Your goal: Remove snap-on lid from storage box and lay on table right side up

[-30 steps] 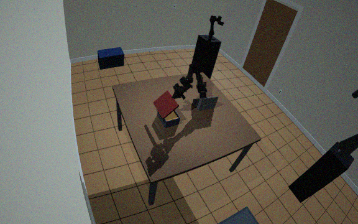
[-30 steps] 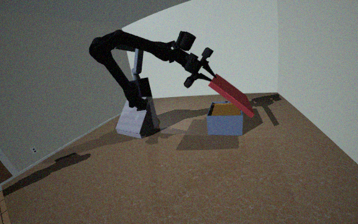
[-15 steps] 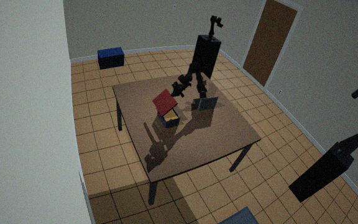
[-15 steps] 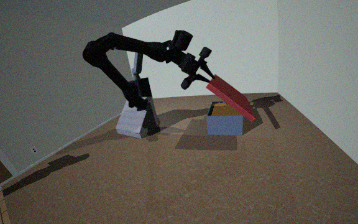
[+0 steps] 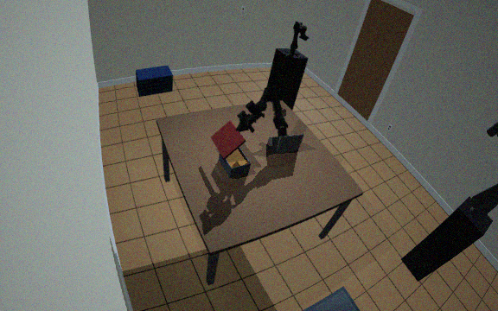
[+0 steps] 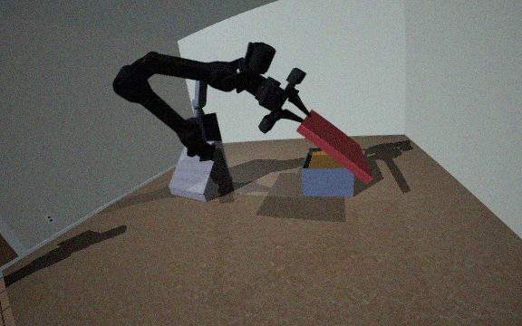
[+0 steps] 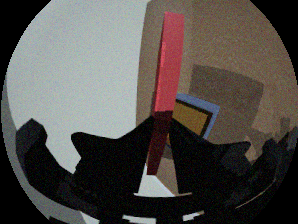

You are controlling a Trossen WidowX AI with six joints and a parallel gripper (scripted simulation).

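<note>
Right now the red lid is 70 mm ahead of my gripper tip and 50 mm below it. The rest, counted from my gripper tip: storage box (190 mm below, 100 mm to the left, 40 mm ahead).
</note>
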